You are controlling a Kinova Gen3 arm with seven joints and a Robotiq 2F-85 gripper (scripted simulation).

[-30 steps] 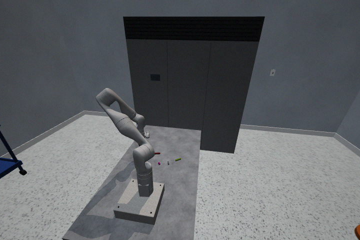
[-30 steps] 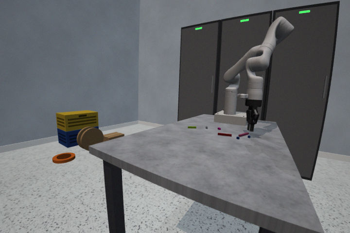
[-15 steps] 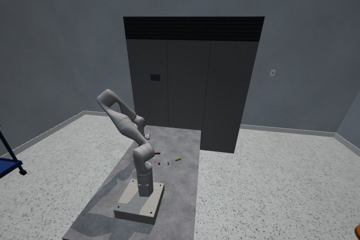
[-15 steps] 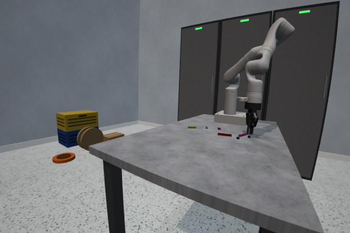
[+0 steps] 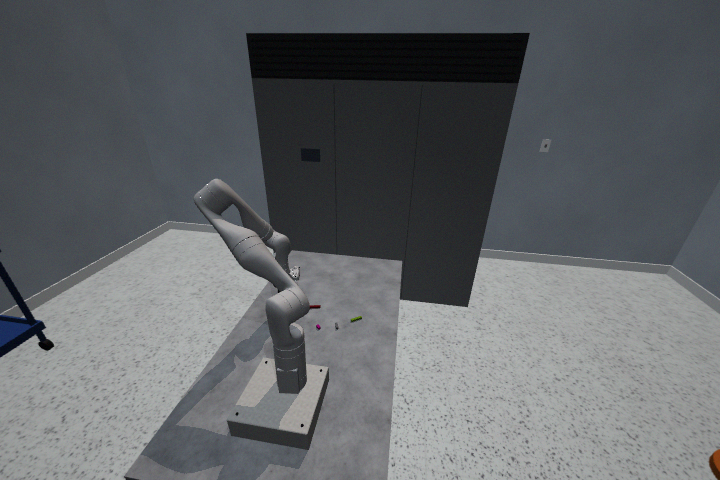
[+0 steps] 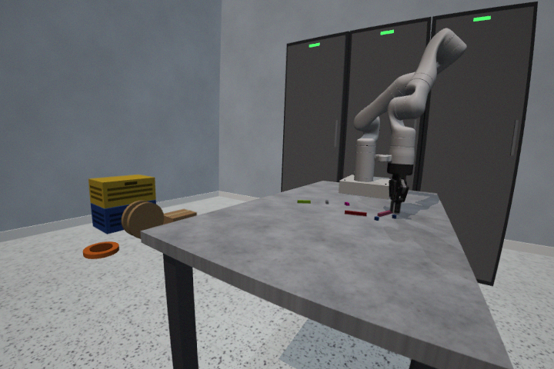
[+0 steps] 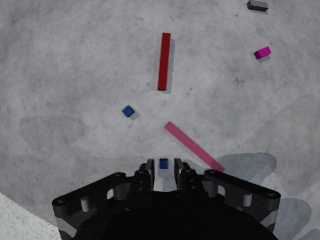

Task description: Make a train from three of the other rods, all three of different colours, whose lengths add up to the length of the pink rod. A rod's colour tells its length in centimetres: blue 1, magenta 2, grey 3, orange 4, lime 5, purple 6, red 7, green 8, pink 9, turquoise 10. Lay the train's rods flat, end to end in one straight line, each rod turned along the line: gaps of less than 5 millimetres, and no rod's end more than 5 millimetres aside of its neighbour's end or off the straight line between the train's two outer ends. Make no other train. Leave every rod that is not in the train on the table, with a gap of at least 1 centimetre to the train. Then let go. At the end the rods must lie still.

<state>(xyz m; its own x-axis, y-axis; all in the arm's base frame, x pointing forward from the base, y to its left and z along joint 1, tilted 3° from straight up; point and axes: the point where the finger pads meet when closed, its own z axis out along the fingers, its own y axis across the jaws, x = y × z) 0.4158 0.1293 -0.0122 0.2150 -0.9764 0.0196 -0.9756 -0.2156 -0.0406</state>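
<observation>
The pink rod is 3 cm below my hand, 3 cm behind it and 2 cm to the right of it. From my hand the other things lie so: magenta rod: 17 cm to the right, 10 cm behind, 3 cm below; then red rod: 12 cm to the right, 3 cm below, 2 cm ahead; then grey rod: 24 cm to the right, 9 cm behind, 3 cm below.
</observation>
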